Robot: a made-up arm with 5 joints.
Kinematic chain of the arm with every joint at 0, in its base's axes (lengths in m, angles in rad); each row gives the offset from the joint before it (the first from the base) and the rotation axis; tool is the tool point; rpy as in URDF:
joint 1: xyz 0 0 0.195 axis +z
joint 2: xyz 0 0 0 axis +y
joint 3: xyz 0.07 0 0.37 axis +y
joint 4: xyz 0.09 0 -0.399 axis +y
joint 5: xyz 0.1 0 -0.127 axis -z
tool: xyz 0 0 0 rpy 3.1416 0 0
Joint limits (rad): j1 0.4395..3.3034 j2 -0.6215..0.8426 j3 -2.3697..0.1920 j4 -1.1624..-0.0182 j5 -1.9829..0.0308
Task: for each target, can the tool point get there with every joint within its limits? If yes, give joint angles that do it. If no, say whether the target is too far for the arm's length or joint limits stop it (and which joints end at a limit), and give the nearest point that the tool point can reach.
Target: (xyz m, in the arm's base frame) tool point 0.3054 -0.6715 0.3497
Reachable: no: joint limits stop it (at a limit: joint 2, joint 3, joint 4) | nearest point 0.1442 -0.3172 0.9271 | short by 0.696 m
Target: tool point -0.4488 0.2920 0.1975
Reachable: yes | joints 2.5648 0.1251 -0.6052 -0.1508 -0.4348
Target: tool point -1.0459 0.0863 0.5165
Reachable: no: too far | nearest point -0.8697 0.0718 0.4855 | short by 0.179 m
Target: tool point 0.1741 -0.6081 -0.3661
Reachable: no: joint limits stop it (at a limit: joint 2, joint 3, joint 4) | nearest point 0.0082 -0.0285 -0.0441 | short by 0.684 m
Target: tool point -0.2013 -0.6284 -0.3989
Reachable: no: joint limits stop it (at a limit: joint 1, joint 2, joint 4) | nearest point -0.3026 -0.0494 -0.1691 | short by 0.631 m
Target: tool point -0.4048 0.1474 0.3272
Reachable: yes | joints 2.7923 -0.0674 -0.3611 -1.0206 -1.2695
